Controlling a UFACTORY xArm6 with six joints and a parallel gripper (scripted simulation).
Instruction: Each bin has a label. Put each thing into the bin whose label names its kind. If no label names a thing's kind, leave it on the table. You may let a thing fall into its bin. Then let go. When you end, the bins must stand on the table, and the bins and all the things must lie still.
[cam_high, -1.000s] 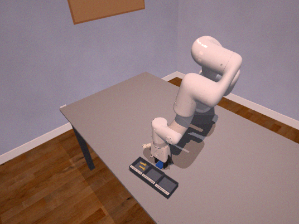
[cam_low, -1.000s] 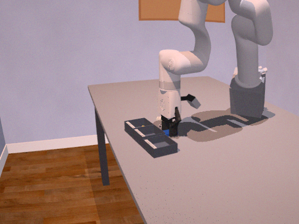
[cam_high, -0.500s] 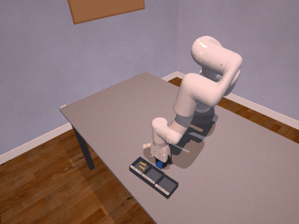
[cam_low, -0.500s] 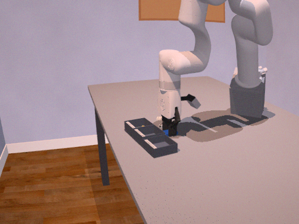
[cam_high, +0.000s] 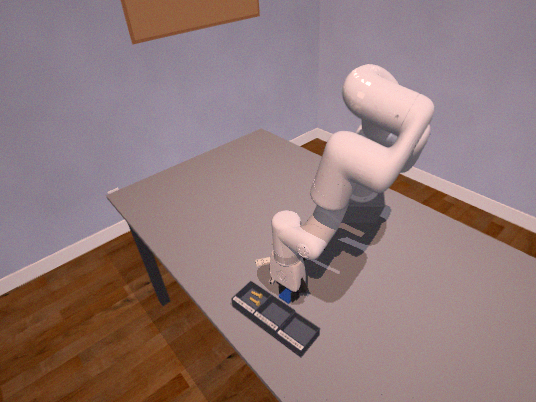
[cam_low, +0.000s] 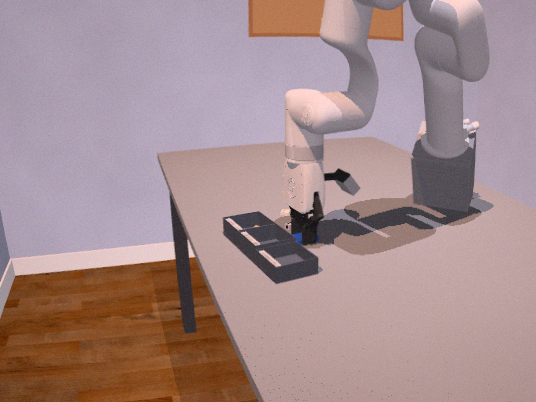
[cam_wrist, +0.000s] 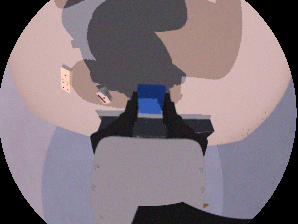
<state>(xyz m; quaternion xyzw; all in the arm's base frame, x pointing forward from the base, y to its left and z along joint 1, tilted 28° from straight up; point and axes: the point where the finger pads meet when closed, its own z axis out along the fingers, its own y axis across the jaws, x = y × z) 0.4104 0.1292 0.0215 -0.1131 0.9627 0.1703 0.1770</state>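
Right now my hand is 16 cm to the left of the cream domino and 2 cm above it. From my hand the other things lie so: blue block 2 cm below.
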